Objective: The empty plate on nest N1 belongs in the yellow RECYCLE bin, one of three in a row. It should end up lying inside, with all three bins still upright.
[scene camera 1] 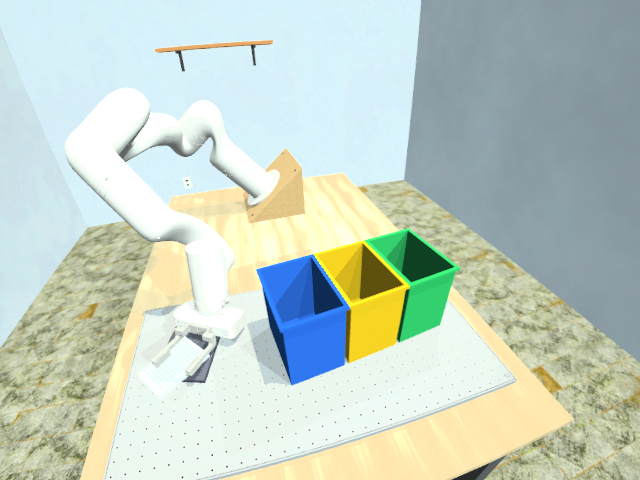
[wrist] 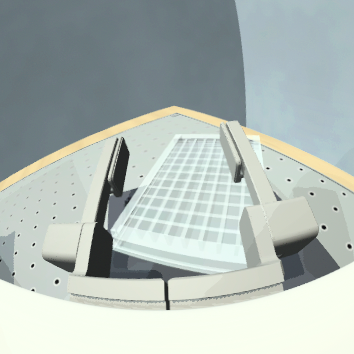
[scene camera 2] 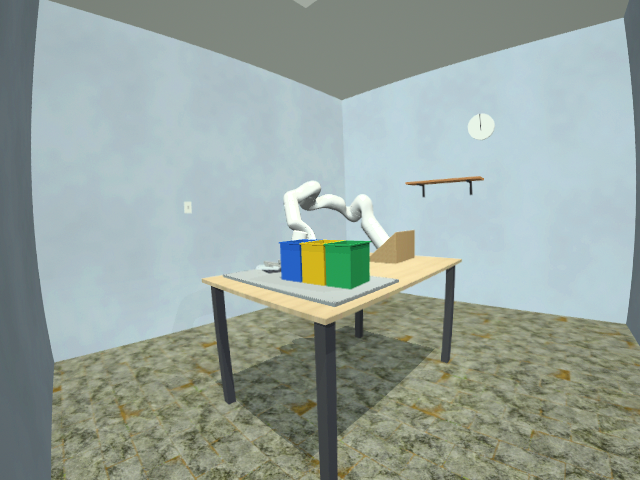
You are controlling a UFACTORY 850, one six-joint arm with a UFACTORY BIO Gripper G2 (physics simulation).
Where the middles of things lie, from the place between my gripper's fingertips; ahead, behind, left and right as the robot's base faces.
The plate (scene camera 1: 161, 381) is 3 cm behind my hand and 3 cm below it. From my hand the other things lie so: dark nest (wrist: 313, 261): 7 cm behind, 4 cm to the left, 4 cm below.
